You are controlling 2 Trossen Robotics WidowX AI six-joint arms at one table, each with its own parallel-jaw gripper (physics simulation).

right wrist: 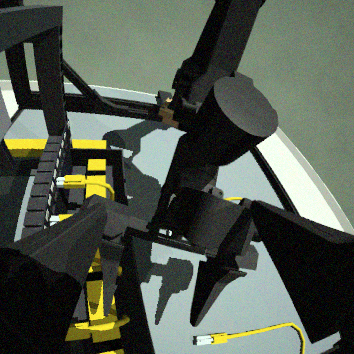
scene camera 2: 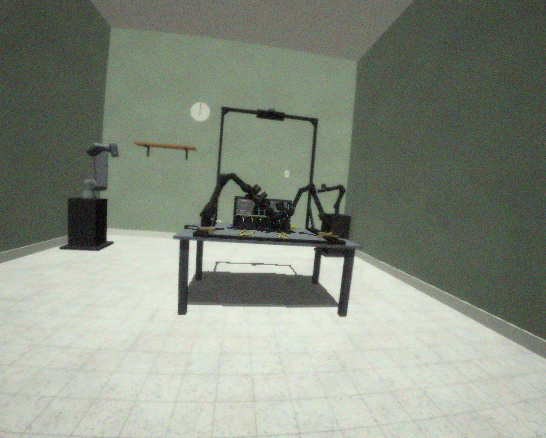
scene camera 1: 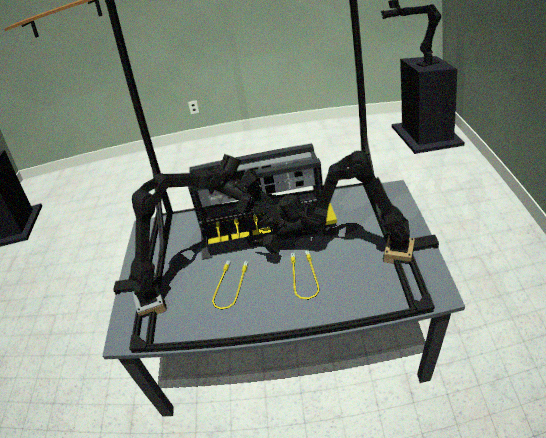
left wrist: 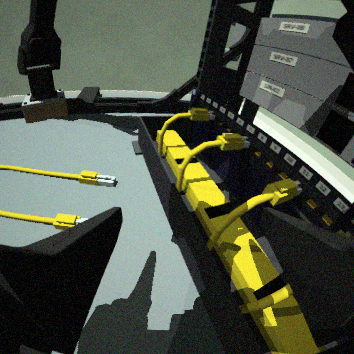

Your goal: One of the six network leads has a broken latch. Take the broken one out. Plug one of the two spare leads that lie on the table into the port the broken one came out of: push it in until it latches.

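Pixels of known places: left gripper, between the fingertips: (right wrist: 152,321) (scene camera 2: 260,221) (scene camera 1: 256,232) (left wrist: 192,214); right gripper, between the fingertips: (right wrist: 180,209) (scene camera 2: 270,208) (scene camera 1: 270,206); left arm's base, origin of its link: (scene camera 2: 325,232) (scene camera 1: 399,245); right arm's base, origin of its link: (scene camera 2: 205,226) (scene camera 1: 147,297) (left wrist: 43,95).
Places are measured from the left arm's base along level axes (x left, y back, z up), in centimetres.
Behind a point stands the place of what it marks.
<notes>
Two yellow spare leads (scene camera 1: 244,268) {x 19.3, y -52.0, z -3.0 cm} (scene camera 1: 308,260) {x 9.8, y -31.4, z -3.7 cm} lie in U shapes on the table. Spare plug ends (left wrist: 90,177) {x 19.4, y -58.9, z -3.3 cm} (left wrist: 65,220) {x 18.6, y -52.1, z -2.9 cm} show in the left wrist view, and one spare plug (right wrist: 218,338) {x 18.5, y -52.4, z -2.9 cm} in the right. Yellow leads (left wrist: 200,115) {x 7.2, y -66.1, z 4.6 cm} (left wrist: 232,141) {x 4.0, y -59.8, z 4.9 cm} (left wrist: 282,192) {x 1.0, y -53.5, z 4.9 cm} are plugged into the numbered panel (left wrist: 306,173) {x -1.3, y -55.0, z 6.1 cm}. Another yellow lead piece (left wrist: 272,299) {x 2.2, y -47.0, z 2.6 cm} lies across the yellow bar; its plug does not show. My left gripper (left wrist: 192,214) {x 7.2, y -51.3, z 3.5 cm} (right wrist: 152,321) {x 7.2, y -51.3, z 3.5 cm} is open and empty at the panel trough, its fingers either side of the trough's front wall. My right gripper is open and empty, above and behind the left one.
The black rack (scene camera 1: 316,165) {x -13.4, y -33.2, z 20.9 cm} with grey units stands behind the panel. A dark trough with yellow blocks (left wrist: 207,191) {x 5.2, y -57.5, z -0.2 cm} runs along its front. The two arms are close together before the rack and hide the panel's middle in scene camera 1. Black rails (scene camera 1: 280,334) {x 44.0, y -29.4, z -2.6 cm} edge the table (scene camera 1: 350,300) {x 24.5, y -12.4, z -4.2 cm}.
</notes>
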